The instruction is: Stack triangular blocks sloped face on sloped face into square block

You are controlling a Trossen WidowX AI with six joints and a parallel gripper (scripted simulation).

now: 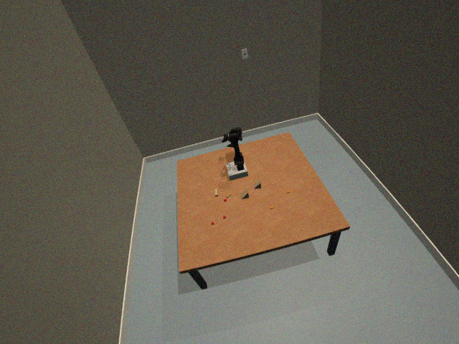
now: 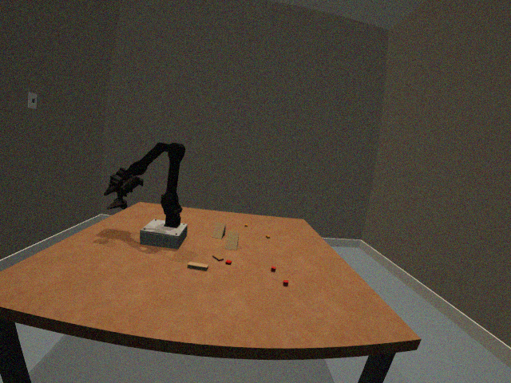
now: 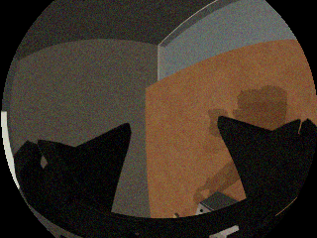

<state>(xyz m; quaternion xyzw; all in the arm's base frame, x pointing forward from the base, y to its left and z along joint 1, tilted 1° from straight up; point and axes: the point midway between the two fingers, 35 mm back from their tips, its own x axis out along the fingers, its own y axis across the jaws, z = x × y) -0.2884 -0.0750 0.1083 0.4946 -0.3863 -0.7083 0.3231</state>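
My gripper tip is now 600 mm short of the triangular block, 100 mm to the right of it and 150 mm above it. From my gripper tip the other things lie so: flat tan bar 480 mm ahead, 160 mm to the right, 160 mm below; then dark stick 550 mm ahead, 60 mm to the right, 160 mm below; then red cube 600 mm ahead, 100 mm to the right, 160 mm below.
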